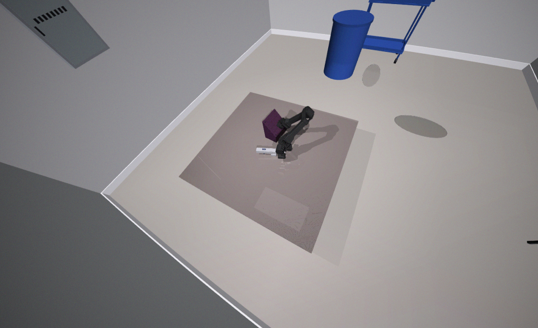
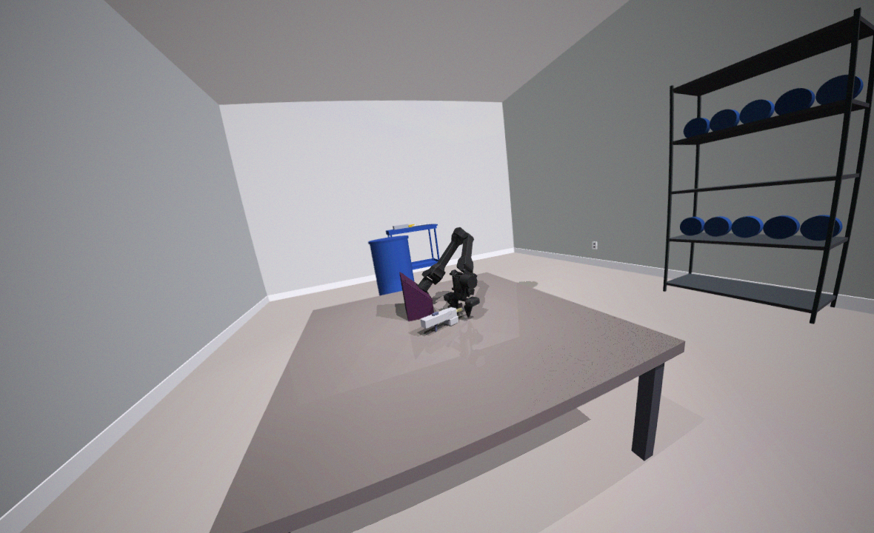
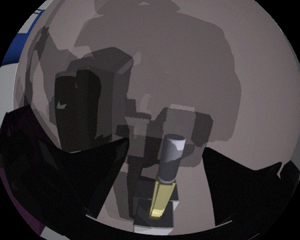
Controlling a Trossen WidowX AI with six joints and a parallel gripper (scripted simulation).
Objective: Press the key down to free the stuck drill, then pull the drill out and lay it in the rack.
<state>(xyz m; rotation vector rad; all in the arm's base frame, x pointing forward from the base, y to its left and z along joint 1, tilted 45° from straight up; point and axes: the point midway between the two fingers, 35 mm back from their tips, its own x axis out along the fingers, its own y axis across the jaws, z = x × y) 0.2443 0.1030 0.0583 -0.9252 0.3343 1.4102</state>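
The drill lies 1 cm ahead of my gripper tip, 4 cm to the right of it and 4 cm above it. The rest, counted from my gripper tip: blue key: 5 cm ahead, 16 cm to the right, 4 cm above; then dark rack: 8 cm behind, 1 cm above; then light grey fixture: 4 cm ahead, 13 cm to the right, 4 cm above.
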